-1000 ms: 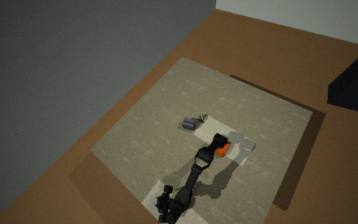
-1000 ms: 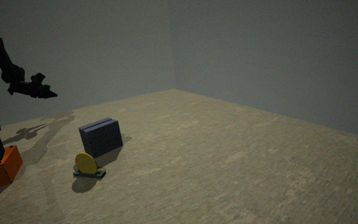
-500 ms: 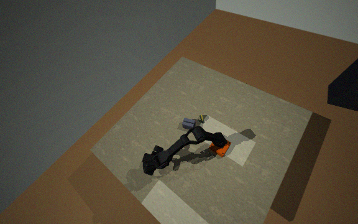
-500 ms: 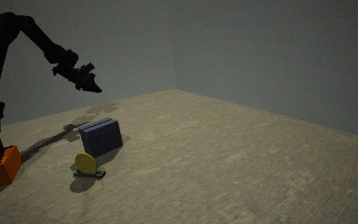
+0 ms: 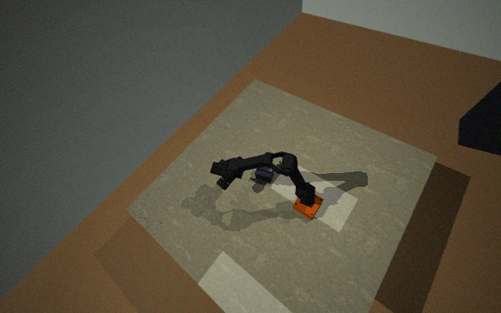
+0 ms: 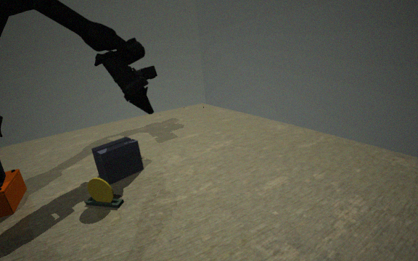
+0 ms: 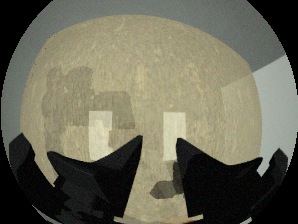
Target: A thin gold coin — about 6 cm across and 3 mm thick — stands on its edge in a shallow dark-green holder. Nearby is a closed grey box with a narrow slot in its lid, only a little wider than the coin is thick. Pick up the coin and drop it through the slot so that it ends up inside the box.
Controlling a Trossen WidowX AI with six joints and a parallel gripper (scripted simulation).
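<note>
The coin is 220 mm behind my gripper tip, 200 mm to the right of it and 80 mm below it.
</note>
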